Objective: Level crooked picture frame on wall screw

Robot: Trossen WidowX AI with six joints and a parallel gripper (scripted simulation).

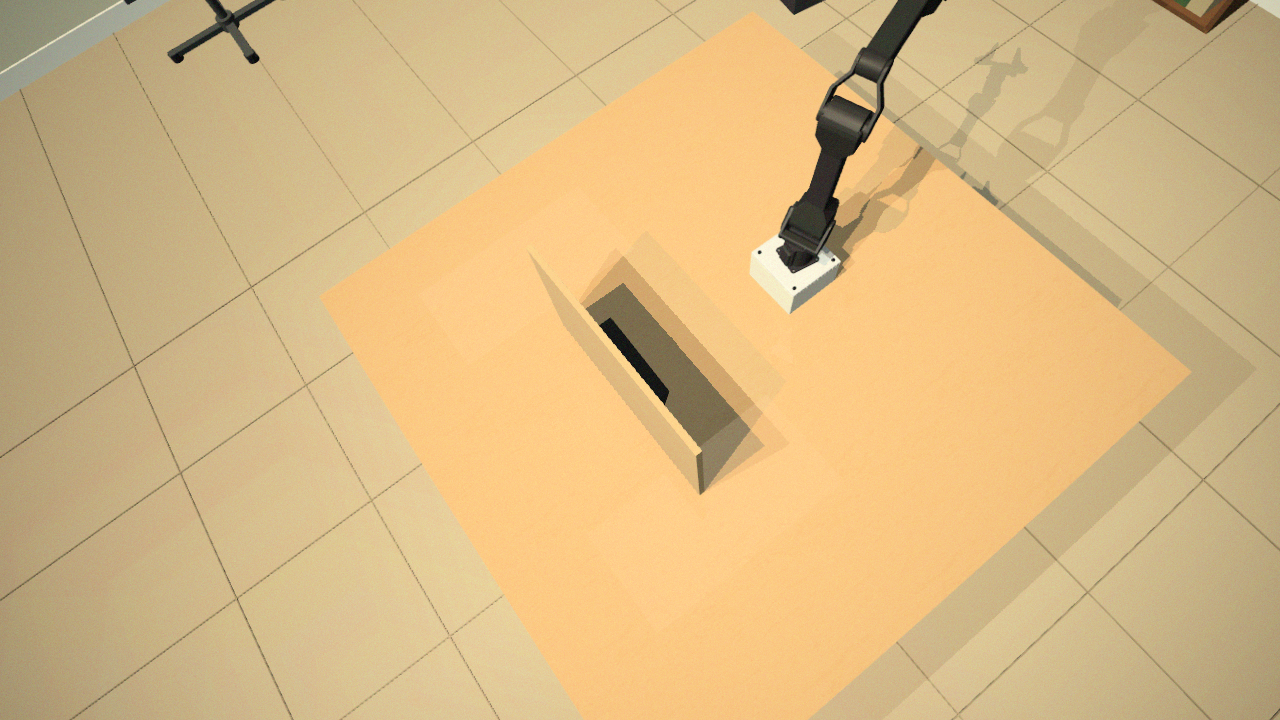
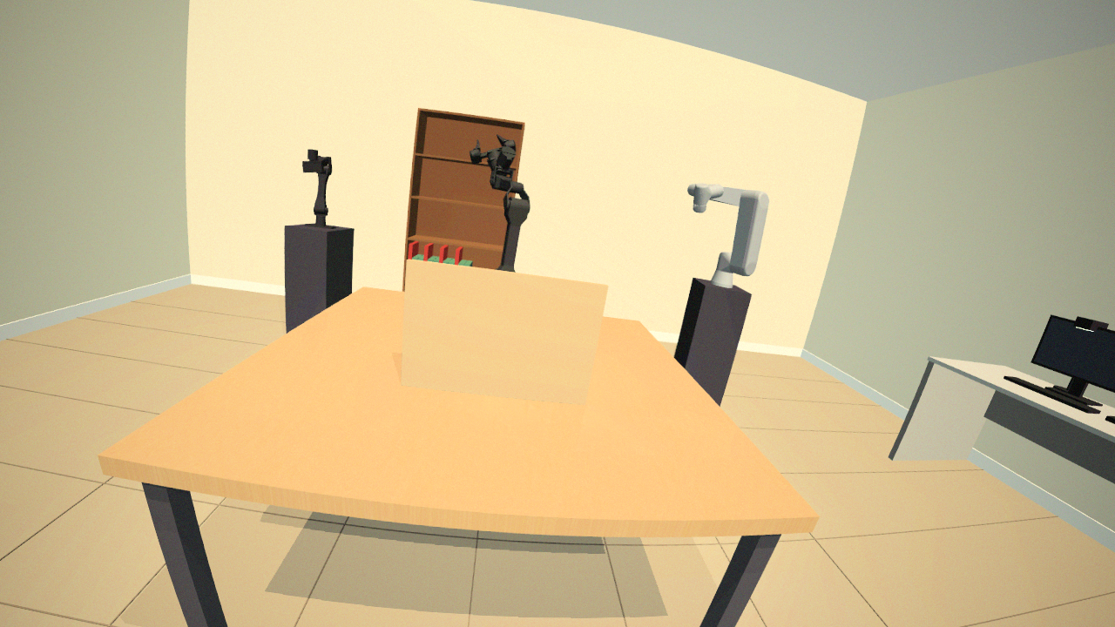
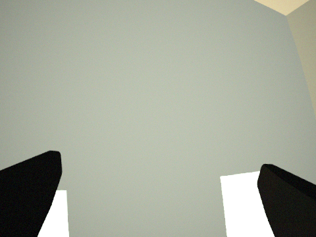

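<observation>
Right now my gripper tip is 800 mm short of the picture frame, 540 mm above it and 300 mm to the right of it. Also, from my gripper tip: wall panel: 810 mm ahead, 550 mm below, 300 mm to the left.
</observation>
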